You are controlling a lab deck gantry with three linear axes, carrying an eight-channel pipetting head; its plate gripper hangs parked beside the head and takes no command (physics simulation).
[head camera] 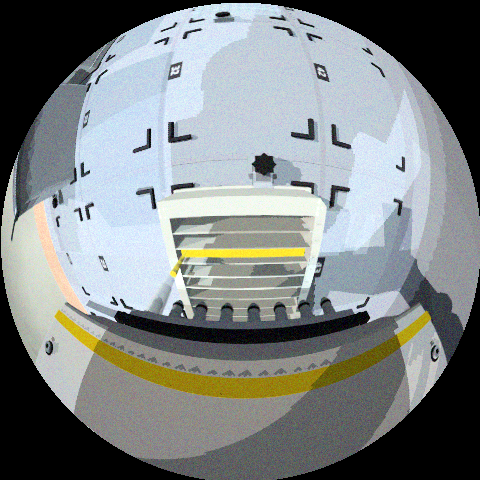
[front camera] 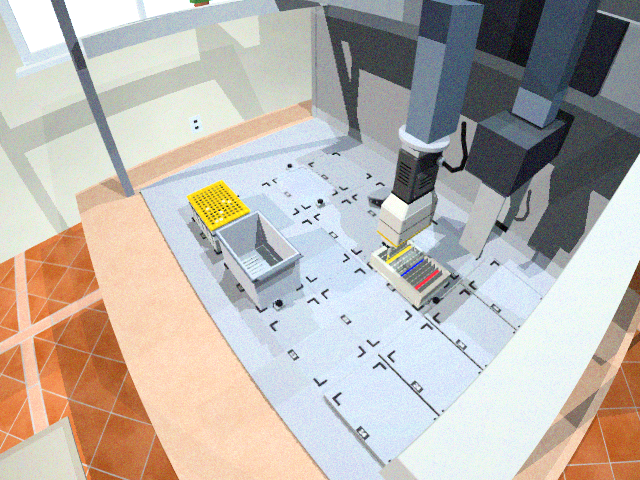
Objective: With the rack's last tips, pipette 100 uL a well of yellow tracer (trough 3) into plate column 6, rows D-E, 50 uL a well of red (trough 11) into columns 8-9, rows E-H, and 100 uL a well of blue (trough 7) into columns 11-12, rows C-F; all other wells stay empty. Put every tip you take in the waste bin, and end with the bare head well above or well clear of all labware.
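The pipetting head (front camera: 405,217) (head camera: 245,385) is low over the cream reservoir (front camera: 392,284) (head camera: 240,202). One tip (front camera: 388,253) (head camera: 176,268) shows on its leftmost channel in the head view, yellow near its end; the end meets the left end of the yellow tracer (front camera: 399,254) (head camera: 245,253). Its depth there is unclear. The other nozzles are bare. Blue (front camera: 412,268) and red (front camera: 427,279) fill two further troughs. The yellow tip rack (front camera: 227,219) holds several pale tips. The grey waste bin (front camera: 281,284) stands beside it. The plate cannot be made out. The parked gripper (front camera: 489,240) hangs empty, its paddles apart.
The dark gantry block (front camera: 516,149) carries the gripper paddles to the right of the head. Black corner brackets and slot labels mark the pale deck. Black knobs (front camera: 279,303) (head camera: 264,164) stand on it. A grey post (front camera: 98,108) rises at the deck's back left corner.
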